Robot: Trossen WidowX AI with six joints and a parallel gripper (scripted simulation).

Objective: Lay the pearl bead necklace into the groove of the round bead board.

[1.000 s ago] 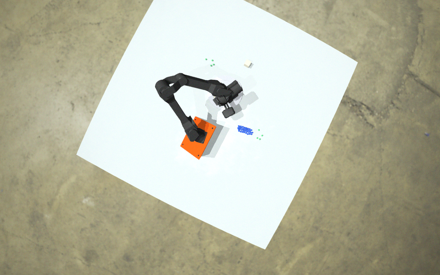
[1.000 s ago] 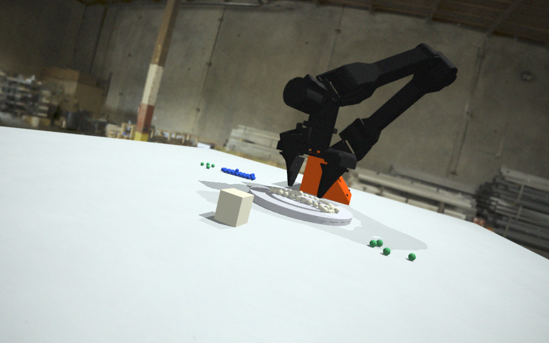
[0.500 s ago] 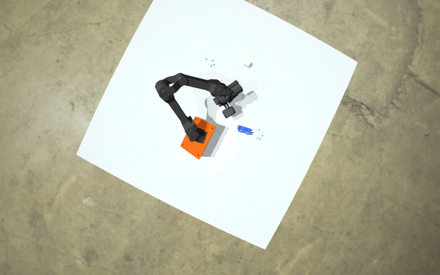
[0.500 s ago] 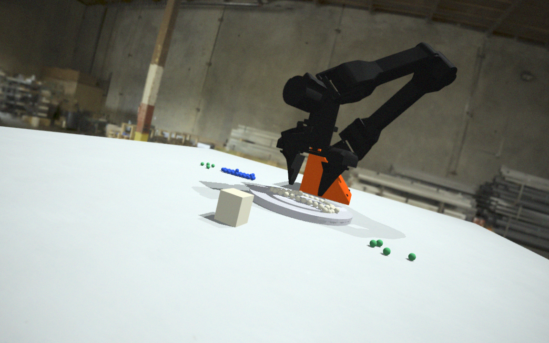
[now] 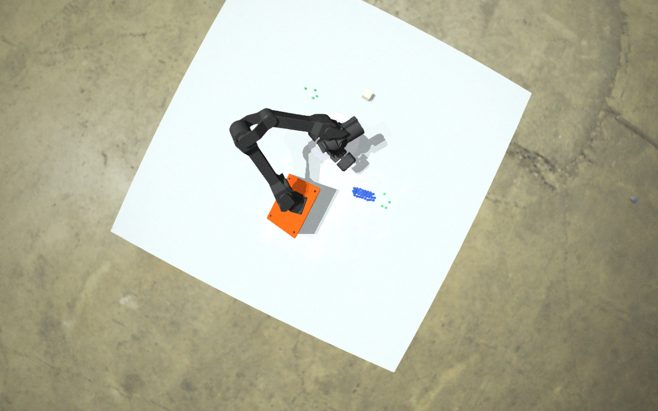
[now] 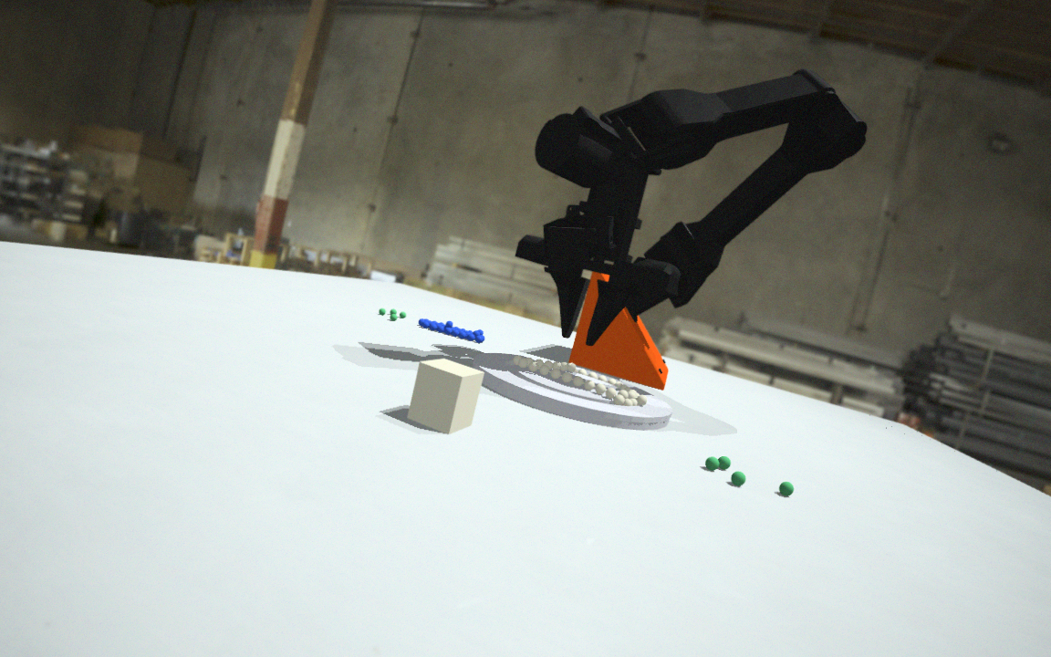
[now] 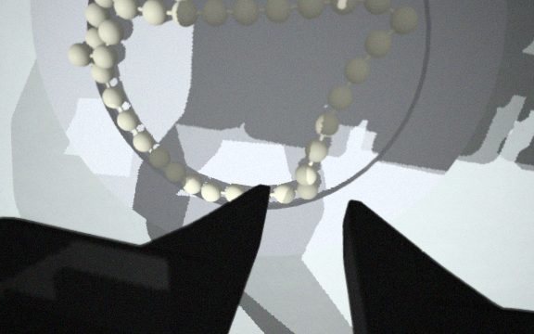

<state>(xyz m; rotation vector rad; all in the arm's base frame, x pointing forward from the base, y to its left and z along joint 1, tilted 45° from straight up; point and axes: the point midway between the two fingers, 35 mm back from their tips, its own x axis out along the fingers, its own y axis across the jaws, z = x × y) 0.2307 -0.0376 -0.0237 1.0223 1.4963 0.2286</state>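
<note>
Now: gripper tip 50 mm short of the round bead board, 10 mm to the right of it and 40 mm above it. From my gripper tip the other things lie so: cream cube 250 mm ahead, 60 mm to the right, 30 mm below.
</note>
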